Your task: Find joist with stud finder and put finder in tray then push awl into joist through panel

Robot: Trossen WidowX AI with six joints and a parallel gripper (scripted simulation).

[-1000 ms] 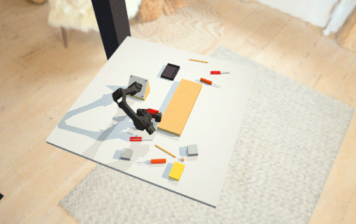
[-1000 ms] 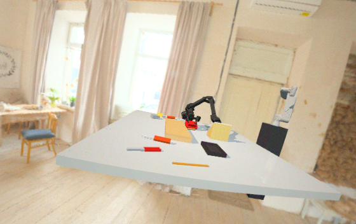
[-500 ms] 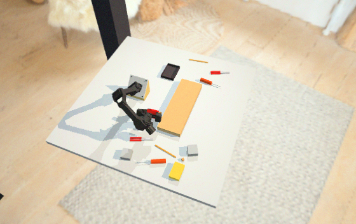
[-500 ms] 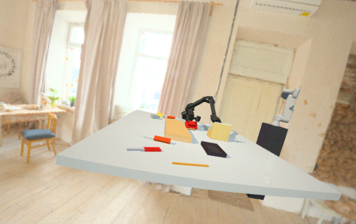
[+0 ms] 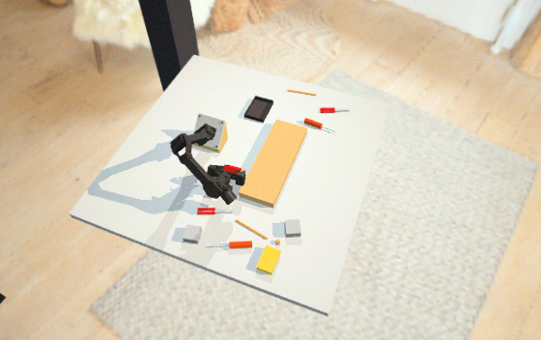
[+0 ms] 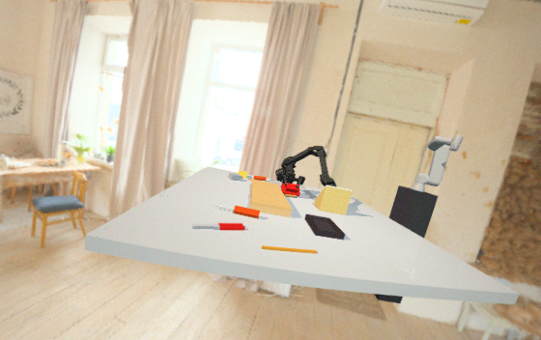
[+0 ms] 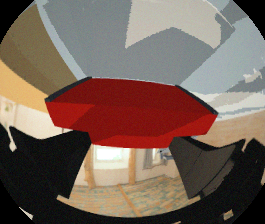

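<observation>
My gripper tip is now 10 mm past the stud finder and 10 mm above it. The rest, counted from my gripper tip: dark tray: 470 mm to the left, 100 mm behind, 50 mm below; then yellow block: 370 mm ahead, 330 mm to the right, 50 mm below.
</observation>
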